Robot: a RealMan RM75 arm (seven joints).
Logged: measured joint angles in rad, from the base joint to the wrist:
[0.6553 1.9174 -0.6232 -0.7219 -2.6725 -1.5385 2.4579]
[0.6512 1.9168 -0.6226 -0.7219 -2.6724 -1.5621 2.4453]
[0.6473 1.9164 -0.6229 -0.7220 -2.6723 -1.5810 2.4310]
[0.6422 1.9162 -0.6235 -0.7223 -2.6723 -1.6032 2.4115]
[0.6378 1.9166 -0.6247 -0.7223 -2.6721 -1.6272 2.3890]
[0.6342 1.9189 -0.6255 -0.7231 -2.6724 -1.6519 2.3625]
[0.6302 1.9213 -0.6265 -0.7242 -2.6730 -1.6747 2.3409]
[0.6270 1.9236 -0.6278 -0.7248 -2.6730 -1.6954 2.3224]
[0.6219 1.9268 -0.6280 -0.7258 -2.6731 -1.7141 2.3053]
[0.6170 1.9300 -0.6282 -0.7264 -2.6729 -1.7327 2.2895]
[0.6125 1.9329 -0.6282 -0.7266 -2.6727 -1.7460 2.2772]
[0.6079 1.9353 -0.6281 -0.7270 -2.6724 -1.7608 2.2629]
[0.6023 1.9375 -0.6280 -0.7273 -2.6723 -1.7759 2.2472]
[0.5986 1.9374 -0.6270 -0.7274 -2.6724 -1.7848 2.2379]
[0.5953 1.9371 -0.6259 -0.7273 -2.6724 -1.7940 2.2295]
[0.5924 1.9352 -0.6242 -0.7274 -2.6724 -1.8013 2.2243]
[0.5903 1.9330 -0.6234 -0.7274 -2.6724 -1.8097 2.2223]
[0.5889 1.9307 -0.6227 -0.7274 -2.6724 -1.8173 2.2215]
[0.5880 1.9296 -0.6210 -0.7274 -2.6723 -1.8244 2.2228]
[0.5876 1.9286 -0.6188 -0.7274 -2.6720 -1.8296 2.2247]
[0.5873 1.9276 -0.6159 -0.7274 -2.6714 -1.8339 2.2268]
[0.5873 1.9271 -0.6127 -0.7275 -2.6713 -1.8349 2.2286]
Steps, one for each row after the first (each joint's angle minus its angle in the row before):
[-0.0041 -0.0006 0.0006 0.0000 0.0001 -0.0236 -0.0126]
[-0.0039 -0.0004 -0.0003 -0.0001 0.0001 -0.0189 -0.0143]
[-0.0051 -0.0002 -0.0006 -0.0003 0.0000 -0.0222 -0.0195]
[-0.0044 0.0004 -0.0012 0.0000 0.0002 -0.0240 -0.0225]
[-0.0036 0.0023 -0.0008 -0.0008 -0.0003 -0.0247 -0.0265]
[-0.0040 0.0024 -0.0010 -0.0011 -0.0006 -0.0228 -0.0216]
[-0.0032 0.0023 -0.0013 -0.0006 0.0000 -0.0207 -0.0185]
[-0.0051 0.0032 -0.0002 -0.0010 -0.0001 -0.0187 -0.0171]
[-0.0049 0.0032 -0.0002 -0.0006 0.0002 -0.0186 -0.0158]
[-0.0045 0.0029 0.0000 -0.0002 0.0002 -0.0133 -0.0123]
[-0.0046 0.0024 0.0001 -0.0004 0.0003 -0.0148 -0.0143]
[-0.0056 0.0022 0.0001 -0.0003 0.0001 -0.0151 -0.0157]
[-0.0037 -0.0001 0.0010 -0.0001 -0.0001 -0.0089 -0.0093]
[-0.0033 -0.0003 0.0011 0.0001 0.0000 -0.0092 -0.0084]
[-0.0029 -0.0019 0.0017 -0.0001 0.0000 -0.0073 -0.0052]
[-0.0021 -0.0022 0.0008 0.0000 0.0000 -0.0084 -0.0020]
[-0.0014 -0.0023 0.0007 0.0000 0.0000 -0.0076 -0.0008]
[-0.0009 -0.0011 0.0017 0.0000 0.0001 -0.0071 0.0013]
[-0.0004 -0.0010 0.0022 0.0000 0.0003 -0.0052 0.0019]
[-0.0003 -0.0010 0.0029 0.0000 0.0006 -0.0043 0.0021]
[0.0000 -0.0005 0.0032 -0.0001 0.0001 -0.0010 0.0018]

